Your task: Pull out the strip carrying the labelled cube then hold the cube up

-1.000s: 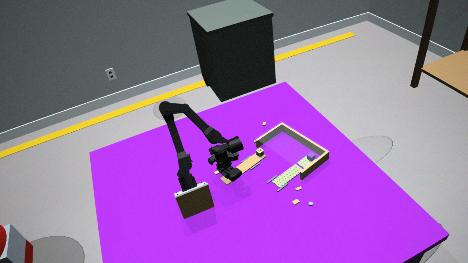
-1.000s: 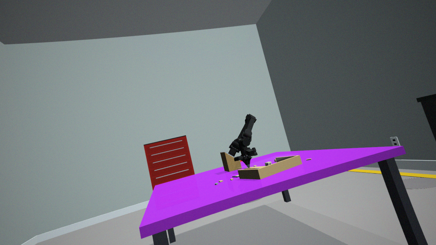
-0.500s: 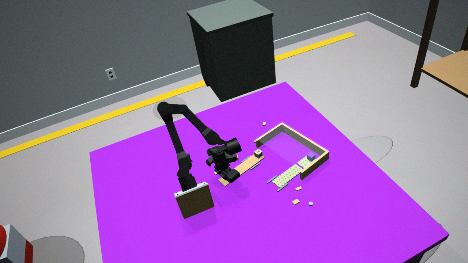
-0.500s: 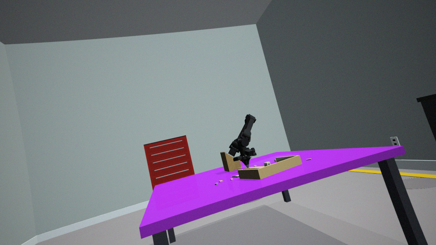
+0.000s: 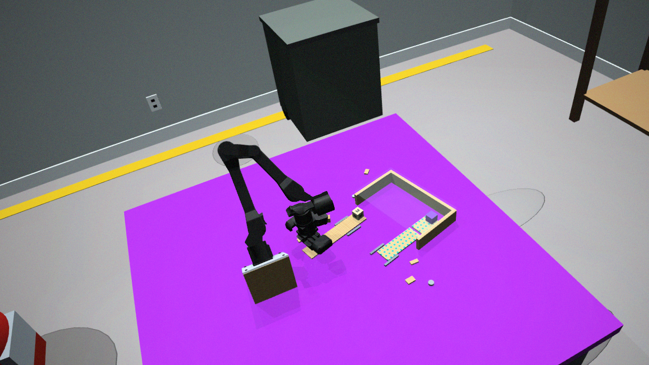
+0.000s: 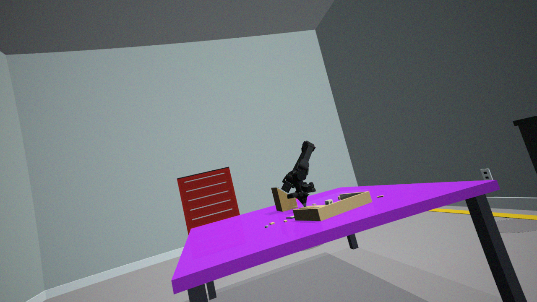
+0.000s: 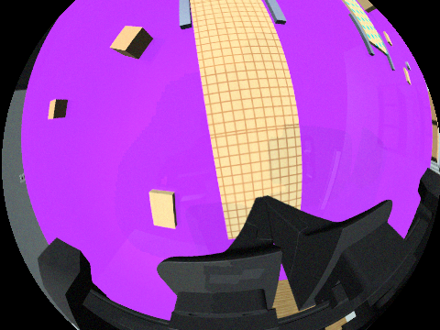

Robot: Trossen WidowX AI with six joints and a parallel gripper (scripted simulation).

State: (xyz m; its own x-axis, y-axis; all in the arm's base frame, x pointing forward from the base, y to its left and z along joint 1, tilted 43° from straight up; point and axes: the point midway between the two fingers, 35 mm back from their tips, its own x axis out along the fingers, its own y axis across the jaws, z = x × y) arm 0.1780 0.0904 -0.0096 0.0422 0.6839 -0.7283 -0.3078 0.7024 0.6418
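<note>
Right now my gripper tip is 210 mm short of the labelled cube, 60 mm to the right of it and 20 mm below it. Also, from my gripper tip: grey disc (280 mm ahead, 310 mm to the right).
</note>
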